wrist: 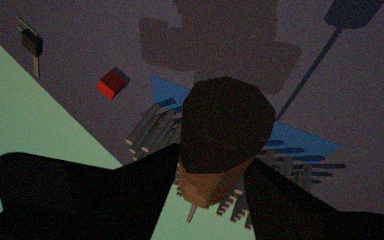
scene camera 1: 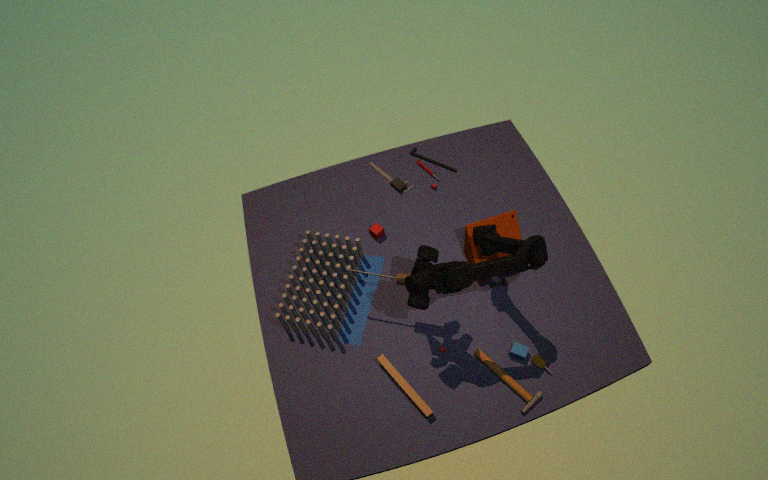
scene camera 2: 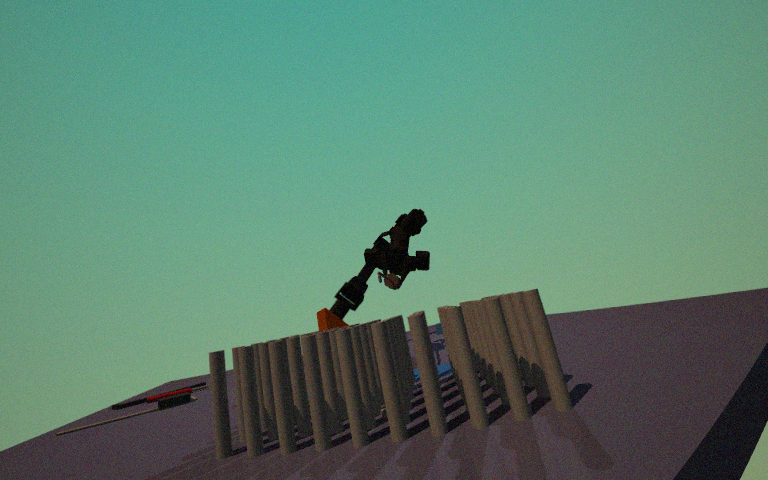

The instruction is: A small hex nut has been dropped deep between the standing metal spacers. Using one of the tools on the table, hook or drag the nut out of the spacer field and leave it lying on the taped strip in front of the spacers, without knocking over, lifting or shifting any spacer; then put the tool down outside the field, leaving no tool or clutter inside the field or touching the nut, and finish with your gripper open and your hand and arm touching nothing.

I see my gripper, a hammer and a blue taped strip.
My gripper is seen too in the wrist view and in scene camera 1.
